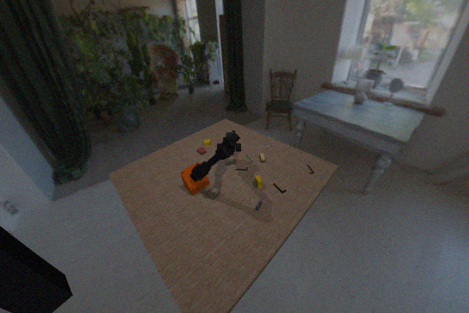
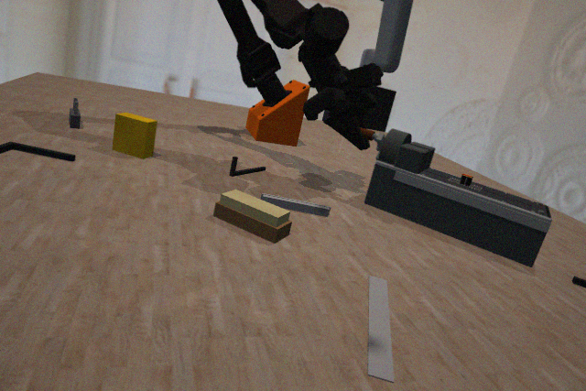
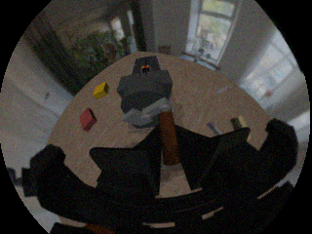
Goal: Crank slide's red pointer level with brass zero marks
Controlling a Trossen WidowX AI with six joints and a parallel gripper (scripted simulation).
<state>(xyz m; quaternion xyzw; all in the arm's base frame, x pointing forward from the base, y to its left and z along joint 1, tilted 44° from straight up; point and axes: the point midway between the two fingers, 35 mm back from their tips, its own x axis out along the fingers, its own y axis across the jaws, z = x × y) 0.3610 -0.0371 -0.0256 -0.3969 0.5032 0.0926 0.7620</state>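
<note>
The brown crank handle lies 10 mm behind my gripper tip, 10 mm to the right of it and 20 mm above it. From my gripper tip the other things lie so: red pointer 120 mm ahead, 110 mm to the left; tan-and-brown block 120 mm ahead, 230 mm to the right, 70 mm below; grey bar 70 mm ahead, 150 mm to the right, 80 mm below.
</note>
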